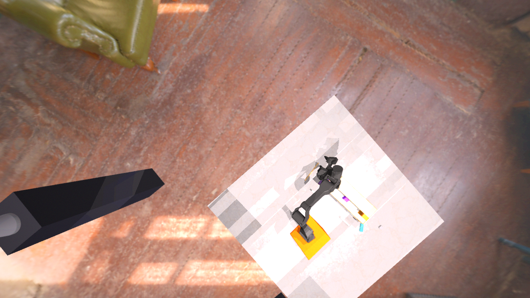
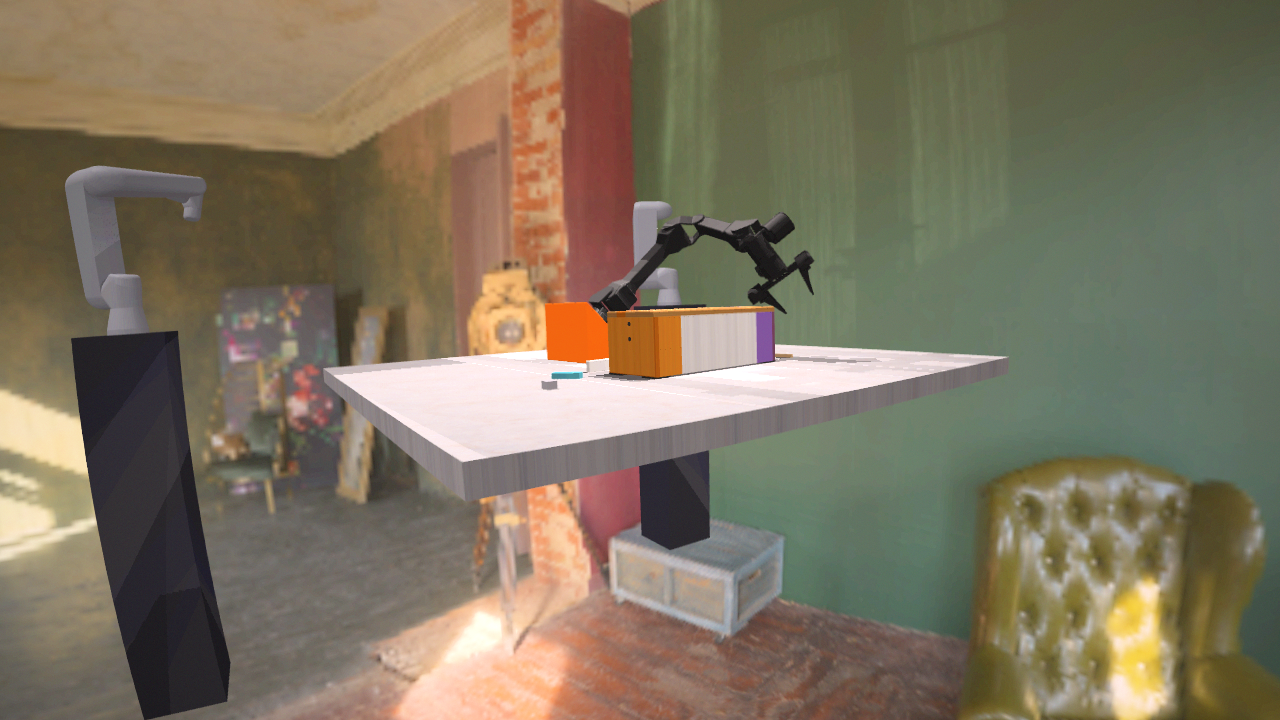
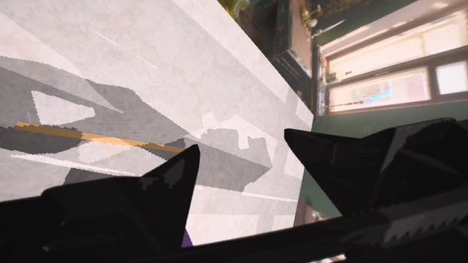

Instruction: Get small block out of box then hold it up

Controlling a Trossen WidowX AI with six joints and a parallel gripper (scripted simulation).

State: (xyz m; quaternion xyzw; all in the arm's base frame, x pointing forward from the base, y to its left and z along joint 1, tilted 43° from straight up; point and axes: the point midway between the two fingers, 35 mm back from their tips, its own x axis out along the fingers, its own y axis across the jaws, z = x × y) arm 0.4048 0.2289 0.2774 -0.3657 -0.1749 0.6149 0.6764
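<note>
Now: gripper tip 33 cm to the left of the long box, 7 cm above it and 5 cm past it. The rest, counted from my gripper tip: grey piece 71 cm to the right, 13 cm below, 5 cm ahead; thin orange stick 13 cm below, 9 cm behind, 5 cm to the right; purple block 33 cm to the right, 5 cm below, 4 cm behind.
</note>
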